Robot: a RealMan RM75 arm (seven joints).
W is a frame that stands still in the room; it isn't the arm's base.
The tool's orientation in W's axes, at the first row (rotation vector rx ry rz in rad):
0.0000 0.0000 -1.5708
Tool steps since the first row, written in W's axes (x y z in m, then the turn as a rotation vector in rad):
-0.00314 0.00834 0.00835 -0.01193 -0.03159 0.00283
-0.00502 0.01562 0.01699 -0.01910 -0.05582 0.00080
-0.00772 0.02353 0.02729 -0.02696 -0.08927 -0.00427
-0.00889 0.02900 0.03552 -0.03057 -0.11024 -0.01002
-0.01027 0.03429 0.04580 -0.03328 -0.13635 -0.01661
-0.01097 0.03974 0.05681 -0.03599 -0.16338 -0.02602
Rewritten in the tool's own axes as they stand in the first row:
-0.00834 -0.00314 0.00835 0.03159 -0.01193 0.00283
-0.01562 -0.00502 0.01699 0.05582 -0.01910 0.00080
-0.02353 -0.00772 0.02729 0.08927 -0.02696 -0.00427
-0.02900 -0.00889 0.03552 0.11024 -0.03057 -0.01002
-0.03429 -0.01027 0.04580 0.13635 -0.03328 -0.01661
-0.03974 -0.01097 0.05681 0.16338 -0.03599 -0.02602

